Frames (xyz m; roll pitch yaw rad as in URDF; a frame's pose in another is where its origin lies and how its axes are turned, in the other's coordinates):
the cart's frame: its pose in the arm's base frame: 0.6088 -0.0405 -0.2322 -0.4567 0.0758 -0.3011
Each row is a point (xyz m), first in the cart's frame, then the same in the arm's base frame.
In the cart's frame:
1: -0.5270 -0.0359 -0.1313
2: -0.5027 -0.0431 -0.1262
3: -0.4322 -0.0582 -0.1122
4: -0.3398 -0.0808 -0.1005
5: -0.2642 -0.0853 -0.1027
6: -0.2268 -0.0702 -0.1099
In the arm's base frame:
1: 0.0728 0.0316 -0.2940
2: 0.0953 0.0202 -0.2881
3: 0.1616 -0.0081 -0.2743
4: 0.2466 -0.0504 -0.2609
5: 0.3171 -0.0775 -0.2666
6: 0.3549 -0.0784 -0.2825

